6 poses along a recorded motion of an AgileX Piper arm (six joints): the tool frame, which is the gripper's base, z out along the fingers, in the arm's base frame.
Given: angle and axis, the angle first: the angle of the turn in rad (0 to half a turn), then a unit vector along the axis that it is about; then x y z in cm.
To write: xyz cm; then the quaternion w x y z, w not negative. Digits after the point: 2 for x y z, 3 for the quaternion.
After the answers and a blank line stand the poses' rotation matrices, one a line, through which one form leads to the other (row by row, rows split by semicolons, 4 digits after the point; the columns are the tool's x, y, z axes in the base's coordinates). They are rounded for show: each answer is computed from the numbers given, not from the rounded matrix.
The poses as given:
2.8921 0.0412 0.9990 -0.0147 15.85 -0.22 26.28
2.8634 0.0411 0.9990 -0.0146 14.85 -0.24 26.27
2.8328 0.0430 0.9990 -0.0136 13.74 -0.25 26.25
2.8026 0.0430 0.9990 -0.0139 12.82 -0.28 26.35
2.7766 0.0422 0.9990 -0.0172 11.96 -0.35 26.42
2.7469 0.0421 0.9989 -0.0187 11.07 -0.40 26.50
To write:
15.85 -0.22 26.28 0.124 0.041 0.991 -0.015
14.85 -0.24 26.27 0.139 0.041 0.989 -0.014
13.74 -0.25 26.25 0.154 0.042 0.987 -0.013
12.82 -0.28 26.35 0.169 0.042 0.985 -0.014
11.96 -0.35 26.42 0.181 0.041 0.982 -0.017
11.07 -0.40 26.50 0.196 0.041 0.980 -0.018

-0.9657 0.0847 0.2455; 0.0774 0.9962 -0.0391; -0.2479 -0.0187 -0.9686
-0.9582 0.0846 0.2732; 0.0765 0.9963 -0.0399; -0.2755 -0.0173 -0.9611
-0.9491 0.0880 0.3025; 0.0797 0.9960 -0.0396; -0.3047 -0.0135 -0.9523
-0.9395 0.0881 0.3310; 0.0788 0.9960 -0.0413; -0.3334 -0.0127 -0.9427
-0.9307 0.0877 0.3552; 0.0754 0.9960 -0.0483; -0.3580 -0.0182 -0.9336
-0.9197 0.0881 0.3826; 0.0737 0.9959 -0.0521; -0.3856 -0.0197 -0.9224

